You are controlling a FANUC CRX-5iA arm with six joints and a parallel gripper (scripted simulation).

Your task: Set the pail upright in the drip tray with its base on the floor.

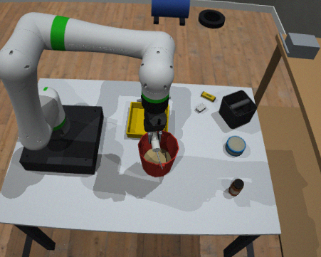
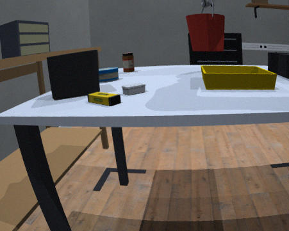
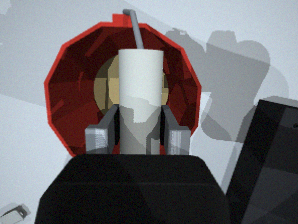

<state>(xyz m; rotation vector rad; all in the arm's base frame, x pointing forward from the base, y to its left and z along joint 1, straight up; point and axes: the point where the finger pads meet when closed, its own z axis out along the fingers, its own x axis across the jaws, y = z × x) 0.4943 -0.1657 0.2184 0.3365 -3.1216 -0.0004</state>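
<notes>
The wire handle is 3 cm below my hand and 1 cm ahead of it. Round my hand: red pail (9 cm below, 1 cm ahead); jar (39 cm ahead, 27 cm below, 7 cm to the right); yellow drip tray (30 cm below, 29 cm to the left, 4 cm behind).
</notes>
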